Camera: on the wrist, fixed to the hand. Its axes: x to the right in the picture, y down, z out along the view.
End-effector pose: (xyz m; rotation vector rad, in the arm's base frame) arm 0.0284 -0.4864 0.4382 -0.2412 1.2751 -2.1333
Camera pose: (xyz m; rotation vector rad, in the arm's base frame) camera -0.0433 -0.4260 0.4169 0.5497 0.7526 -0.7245
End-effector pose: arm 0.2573 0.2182 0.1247 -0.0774 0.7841 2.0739
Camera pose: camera 0.2481 0.1992 0.0309 -0.7075 -0.6665 -2.3783
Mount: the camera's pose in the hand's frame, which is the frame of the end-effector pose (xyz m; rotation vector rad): 0.0231 -0.0324 -0.0875 0.0808 -0.1090 1.6182
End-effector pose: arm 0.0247 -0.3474 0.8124 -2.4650 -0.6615 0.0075
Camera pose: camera 0.0432 -0.3607 0.9058 -2.2265 1.3381 0.7358
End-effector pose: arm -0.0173 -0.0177 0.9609 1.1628 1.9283 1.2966
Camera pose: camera -0.1099 -0.0428 0.9663 -2.4410 -0.5319 -1.3780
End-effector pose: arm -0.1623 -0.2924 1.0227 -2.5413 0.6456 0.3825
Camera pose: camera -0.1135 -0.3215 1.1003 -1.3320 2.4328 0.9078
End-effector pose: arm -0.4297 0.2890 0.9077 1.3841 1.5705 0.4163
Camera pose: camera -0.5169 0.3288 0.9146 2.4417 0.0427 1.1497
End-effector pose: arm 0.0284 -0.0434 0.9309 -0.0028 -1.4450 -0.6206
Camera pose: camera 0.0959 -0.1118 0.9269 -1.0405 -1.1127 0.7754
